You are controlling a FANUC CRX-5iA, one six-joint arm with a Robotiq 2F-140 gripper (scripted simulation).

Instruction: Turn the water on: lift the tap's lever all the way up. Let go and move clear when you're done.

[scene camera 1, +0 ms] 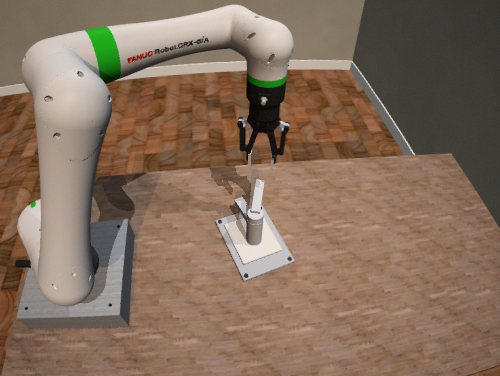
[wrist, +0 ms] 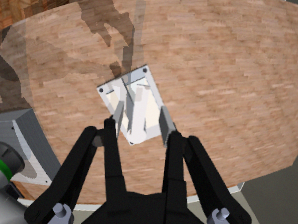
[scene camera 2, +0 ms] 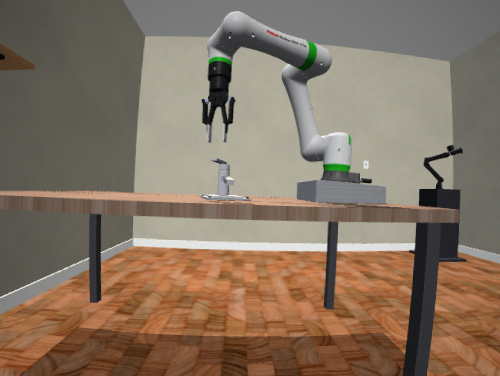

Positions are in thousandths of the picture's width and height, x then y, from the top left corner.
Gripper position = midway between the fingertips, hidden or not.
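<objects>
I can see my own gripper in the wrist view (475,498), and it appears in scene camera 2 (433,376) and in scene camera 1 (521,451) too.
</objects>
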